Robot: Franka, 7 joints.
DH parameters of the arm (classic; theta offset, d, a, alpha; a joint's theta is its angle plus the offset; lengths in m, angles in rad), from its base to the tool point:
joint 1: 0 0.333 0 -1.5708
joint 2: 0 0 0 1.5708
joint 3: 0 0.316 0.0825 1.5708
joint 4: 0 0 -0.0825 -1.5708
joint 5: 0 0.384 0 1.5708
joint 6: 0 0 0.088 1.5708
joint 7: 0 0.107 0 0
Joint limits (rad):
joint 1: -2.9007..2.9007
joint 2: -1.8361..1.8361
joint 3: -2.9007..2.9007
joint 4: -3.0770..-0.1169
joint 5: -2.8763..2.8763
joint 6: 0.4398..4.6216
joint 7: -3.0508..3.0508
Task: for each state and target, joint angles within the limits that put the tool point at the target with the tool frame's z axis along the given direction. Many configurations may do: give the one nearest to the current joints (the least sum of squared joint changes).
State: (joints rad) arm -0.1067 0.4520 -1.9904 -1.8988 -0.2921 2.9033 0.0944
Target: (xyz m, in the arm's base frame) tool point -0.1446 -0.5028 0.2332 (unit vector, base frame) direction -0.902 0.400 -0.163
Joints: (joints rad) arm -0.4880 1.1290 -1.2836 -2.1817 -0.3420 2.1431 0.0944
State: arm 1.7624 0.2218 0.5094 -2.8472 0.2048 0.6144 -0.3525
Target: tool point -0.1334 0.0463 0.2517 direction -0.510 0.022 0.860
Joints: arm 2.1479 0.5706 -0.1659 -3.0770 1.0337 0.4506 -0.3525
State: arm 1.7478 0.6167 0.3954 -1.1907 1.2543 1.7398 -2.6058
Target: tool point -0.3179 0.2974 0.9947 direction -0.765 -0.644 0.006
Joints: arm 1.7215 0.1150 0.4911 -0.8054 1.5704 1.4933 -2.6058
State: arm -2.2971 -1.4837 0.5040 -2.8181 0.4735 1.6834 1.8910
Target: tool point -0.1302 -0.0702 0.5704 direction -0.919 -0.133 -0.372
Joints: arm -2.9007 -1.8344 0.1902 -3.0750 0.0379 2.4234 1.8910
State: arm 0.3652 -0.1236 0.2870 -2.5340 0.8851 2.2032 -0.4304
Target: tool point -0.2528 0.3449 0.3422 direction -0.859 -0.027 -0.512
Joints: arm 1.2408 -0.3774 0.8623 -2.6116 1.6593 2.0573 -0.4304
